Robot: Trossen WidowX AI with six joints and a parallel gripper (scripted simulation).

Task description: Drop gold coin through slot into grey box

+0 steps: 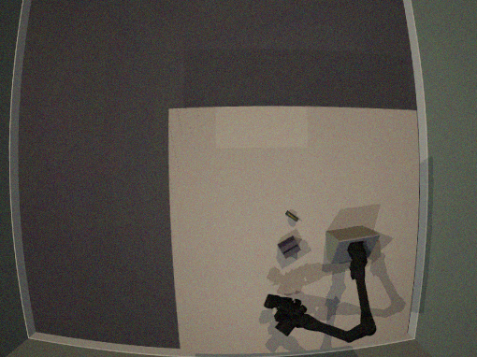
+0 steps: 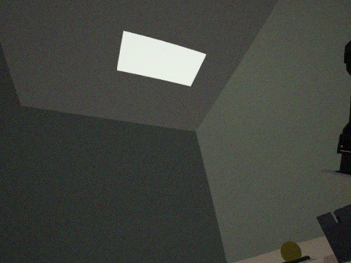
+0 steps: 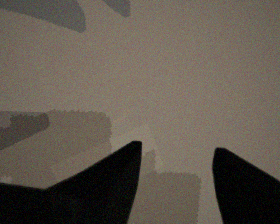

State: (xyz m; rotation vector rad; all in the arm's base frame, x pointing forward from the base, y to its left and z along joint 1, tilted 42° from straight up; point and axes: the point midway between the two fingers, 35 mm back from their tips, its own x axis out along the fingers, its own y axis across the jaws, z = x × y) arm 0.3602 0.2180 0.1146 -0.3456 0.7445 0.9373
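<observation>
The gold coin lies 380 mm to the right of my gripper tip, 120 mm behind it and 50 mm below it.
</observation>
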